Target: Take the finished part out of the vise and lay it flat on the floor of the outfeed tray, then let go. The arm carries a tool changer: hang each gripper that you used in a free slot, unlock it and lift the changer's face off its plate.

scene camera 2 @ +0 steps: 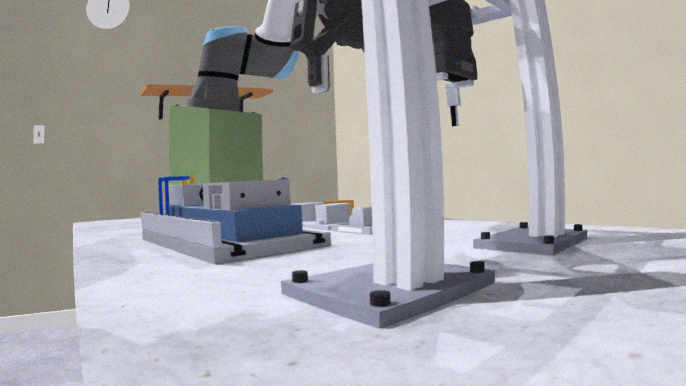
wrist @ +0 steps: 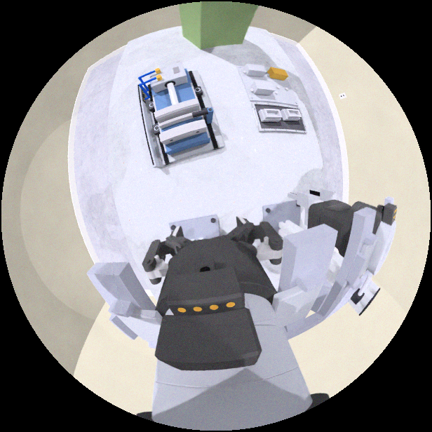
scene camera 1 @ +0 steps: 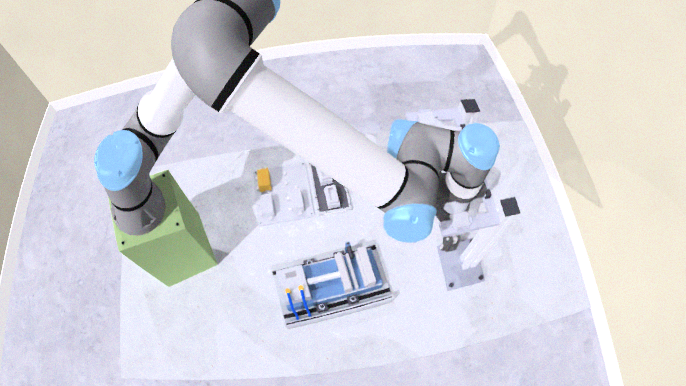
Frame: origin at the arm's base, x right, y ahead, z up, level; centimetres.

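Where they show: arm's base, link origin: (scene camera 2: 212,108) (scene camera 1: 138,209).
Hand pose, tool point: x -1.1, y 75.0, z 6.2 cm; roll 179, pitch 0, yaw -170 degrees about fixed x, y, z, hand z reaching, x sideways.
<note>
Things, the pixels of their top centre, and the offset from my tool point. "spot": a spot on its surface instead.
- vise, top centre: (scene camera 2: 219,180) (scene camera 1: 329,276) dz -26.1, dx +9.1, dy -27.3 cm
- pale board, surface spot: (scene camera 1: 300,216) spot: dz -35.2, dx -11.7, dy -36.8 cm
- orange block, top centre: (scene camera 2: 338,200) (scene camera 1: 263,177) dz -31.6, dx -22.9, dy -48.7 cm
The vise (scene camera 1: 320,280) (scene camera 2: 265,220) (wrist: 175,98) has a blue body and pale jaws; I cannot make out a part between them. A dark-floored tray (scene camera 1: 320,191) (wrist: 281,127) beside it holds two pale parts; I take it for the outfeed tray. My gripper (wrist: 214,261), the black adaptive one, is high at the tool stand between the pale slot arms. Its fingers are wide apart with nothing between them. In scene camera 2 a post hides much of it. Whether its plate rests in the slot cannot be seen.
The parallel gripper (scene camera 2: 454,47) (wrist: 330,220) hangs in the neighbouring slot. Stand posts (scene camera 2: 407,150) (scene camera 2: 542,125) rise from bolted base plates. A pale board (scene camera 1: 300,216) with white blocks and an orange block (scene camera 1: 263,180) (wrist: 277,73) adjoins the tray. The green pedestal (scene camera 1: 165,250) (scene camera 2: 215,145) carries the arm.
</note>
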